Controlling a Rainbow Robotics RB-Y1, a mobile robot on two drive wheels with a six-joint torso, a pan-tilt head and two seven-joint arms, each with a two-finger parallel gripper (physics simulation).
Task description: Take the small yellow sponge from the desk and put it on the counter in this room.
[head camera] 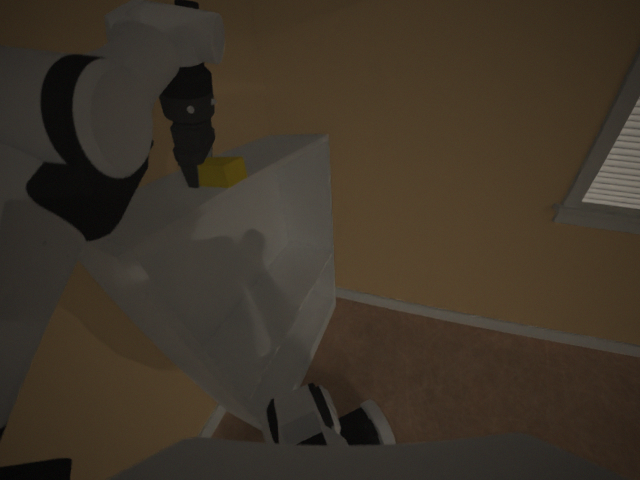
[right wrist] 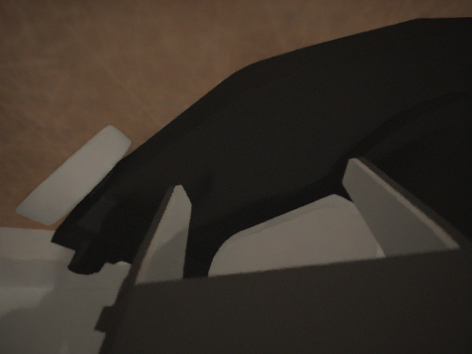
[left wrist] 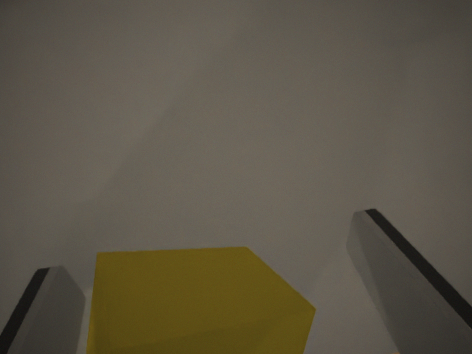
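Observation:
The yellow sponge rests on the top of a grey-white counter-like piece, close to its back edge in the head view. My left gripper is open. Its fingers stand on both sides of the sponge, with a gap at each side in the left wrist view; in the head view one dark finger shows beside the sponge. My right gripper is open, with nothing between its fingertips. It does not show in the head view.
A tan wall stands behind, with a blind-covered window at the right. Brown floor lies at lower right. The robot's dark base and a white wheel-like part lie close below the right gripper.

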